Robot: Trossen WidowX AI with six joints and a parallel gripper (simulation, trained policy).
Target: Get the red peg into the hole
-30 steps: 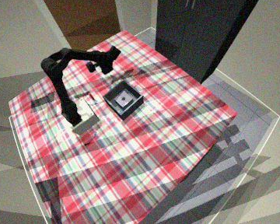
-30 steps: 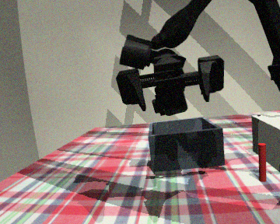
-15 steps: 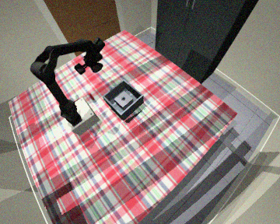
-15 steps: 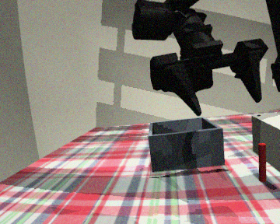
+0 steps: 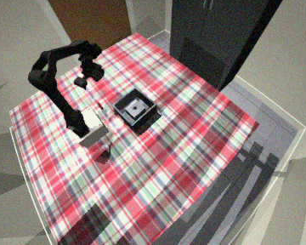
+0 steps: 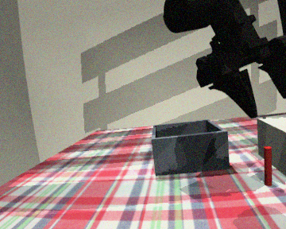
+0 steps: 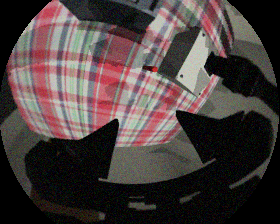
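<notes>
Now: gripper tip 30 mm past the red peg, 70 mm to the left of it and 130 mm above it. Round my gripper tip: dark grey box: 130 mm ahead, 260 mm to the right, 140 mm below.
</notes>
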